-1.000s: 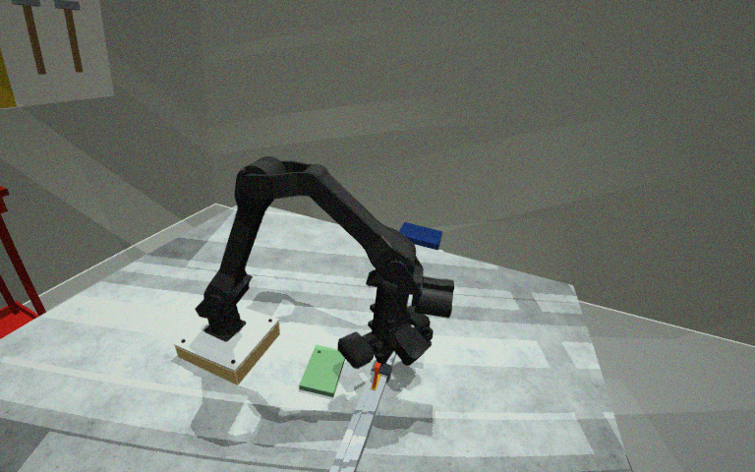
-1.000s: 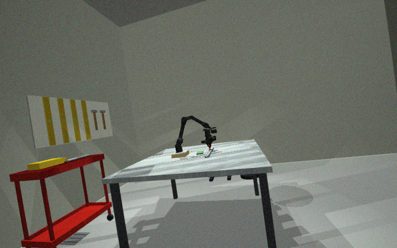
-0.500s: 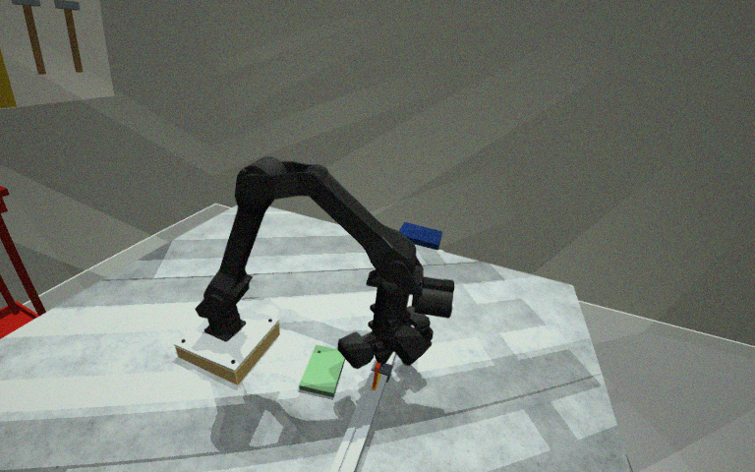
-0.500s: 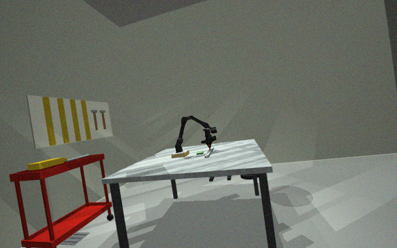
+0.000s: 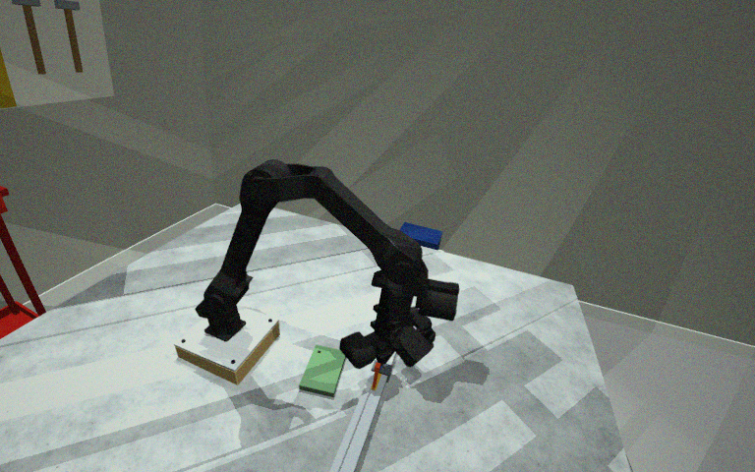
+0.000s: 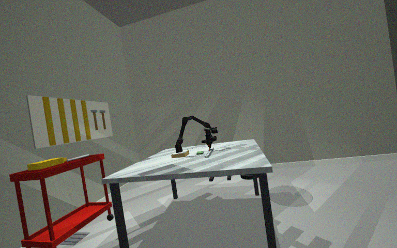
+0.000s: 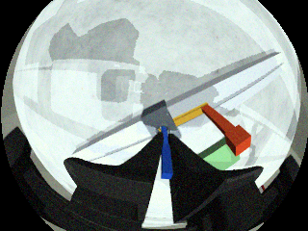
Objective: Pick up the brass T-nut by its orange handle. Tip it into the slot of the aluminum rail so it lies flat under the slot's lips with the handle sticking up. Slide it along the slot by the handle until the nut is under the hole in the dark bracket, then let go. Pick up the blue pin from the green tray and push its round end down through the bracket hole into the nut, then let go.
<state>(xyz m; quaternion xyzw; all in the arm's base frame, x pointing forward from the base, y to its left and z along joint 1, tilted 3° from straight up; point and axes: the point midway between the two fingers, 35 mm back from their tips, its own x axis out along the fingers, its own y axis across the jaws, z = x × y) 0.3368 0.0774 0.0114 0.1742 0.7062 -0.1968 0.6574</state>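
Right now the blue pin is right at my gripper tip. From my gripper tip the other things lie so: aluminum rail: 2 cm to the right, 2 cm below, 1 cm ahead; then green tray: 12 cm behind, 3 cm to the right, 3 cm below; then brass T-nut: 2 cm to the right, 1 cm above.
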